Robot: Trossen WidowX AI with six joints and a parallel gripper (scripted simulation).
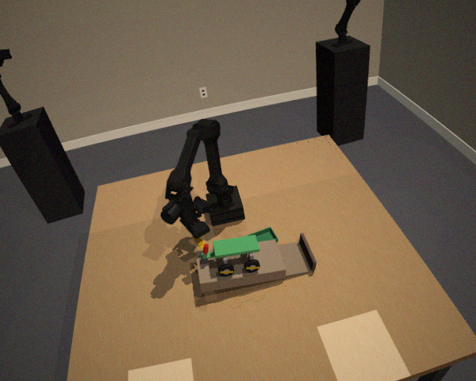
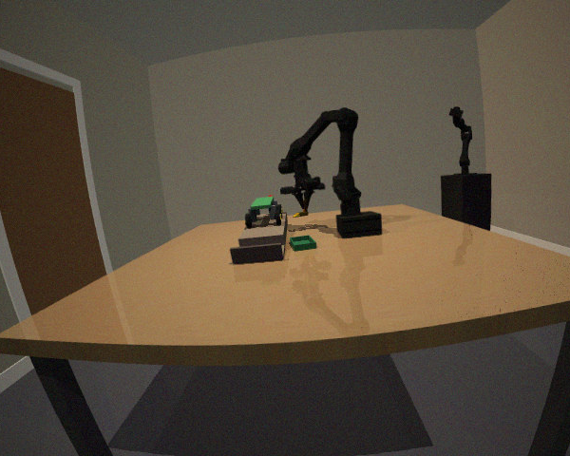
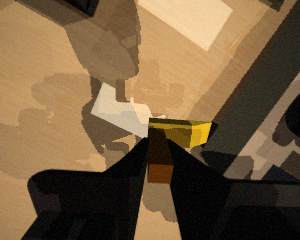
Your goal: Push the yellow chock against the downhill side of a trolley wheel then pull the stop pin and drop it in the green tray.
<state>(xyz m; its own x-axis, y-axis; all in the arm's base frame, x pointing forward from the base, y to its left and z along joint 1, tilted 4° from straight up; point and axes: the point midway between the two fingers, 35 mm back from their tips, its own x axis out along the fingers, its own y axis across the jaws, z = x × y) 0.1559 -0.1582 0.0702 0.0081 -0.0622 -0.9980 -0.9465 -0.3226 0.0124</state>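
Right now the yellow chock is 20 mm ahead of my gripper tip, 10 mm to the left of it and 10 mm below it. Round my gripper tip: ramp 170 mm ahead, 120 mm to the left, 50 mm below; trolley 170 mm ahead, 120 mm to the left, 20 mm above; red-headed stop pin 140 mm ahead, 40 mm above, 20 mm to the left.
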